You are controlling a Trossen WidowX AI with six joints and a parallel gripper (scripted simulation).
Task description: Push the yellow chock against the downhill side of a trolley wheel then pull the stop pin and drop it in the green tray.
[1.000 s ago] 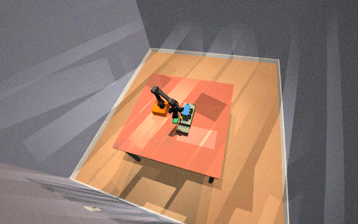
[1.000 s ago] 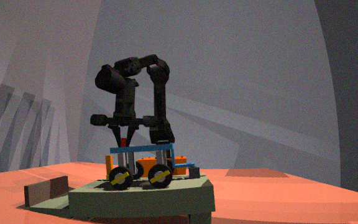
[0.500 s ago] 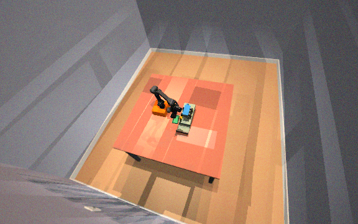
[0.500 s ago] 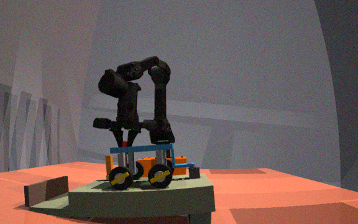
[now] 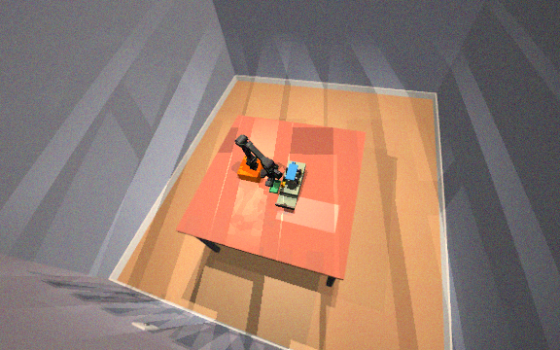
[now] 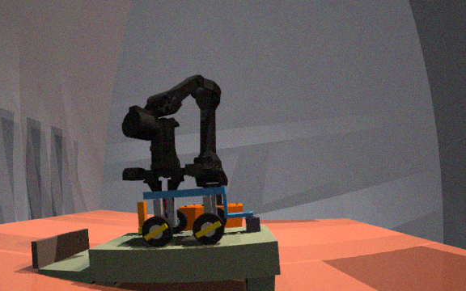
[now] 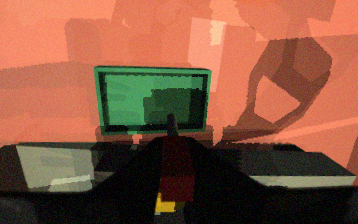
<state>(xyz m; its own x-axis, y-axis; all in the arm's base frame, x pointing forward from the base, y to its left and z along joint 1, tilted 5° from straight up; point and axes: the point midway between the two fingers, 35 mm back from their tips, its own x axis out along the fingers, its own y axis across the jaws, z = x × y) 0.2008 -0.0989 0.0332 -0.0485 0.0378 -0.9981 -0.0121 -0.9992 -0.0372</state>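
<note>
Now: gripper tip 10 mm to the left of the green tray and 110 mm above it. From my gripper tip the other things lie so: stop pin right at my gripper tip; then yellow chock 80 mm ahead, 10 mm to the right, 20 mm below; then blue trolley 140 mm ahead, 70 mm to the left, 10 mm above.
</note>
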